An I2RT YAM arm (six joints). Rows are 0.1 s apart.
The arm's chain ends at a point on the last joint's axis. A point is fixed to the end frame.
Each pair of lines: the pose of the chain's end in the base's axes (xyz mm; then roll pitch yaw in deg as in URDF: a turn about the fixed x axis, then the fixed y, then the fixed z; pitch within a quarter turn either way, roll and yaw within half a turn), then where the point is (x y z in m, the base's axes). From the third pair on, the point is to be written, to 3 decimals.
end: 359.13 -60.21 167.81 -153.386 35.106 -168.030
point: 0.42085 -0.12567 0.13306
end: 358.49 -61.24 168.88 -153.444 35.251 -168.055
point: 0.42030 -0.12664 0.13418
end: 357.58 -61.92 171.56 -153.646 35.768 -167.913
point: 0.420 -0.127 0.137
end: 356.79 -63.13 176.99 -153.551 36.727 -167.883
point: 0.420 -0.128 0.143
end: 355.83 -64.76 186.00 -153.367 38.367 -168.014
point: 0.419 -0.130 0.154
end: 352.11 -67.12 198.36 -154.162 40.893 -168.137
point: 0.417 -0.131 0.168
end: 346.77 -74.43 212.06 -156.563 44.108 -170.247
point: 0.413 -0.138 0.182
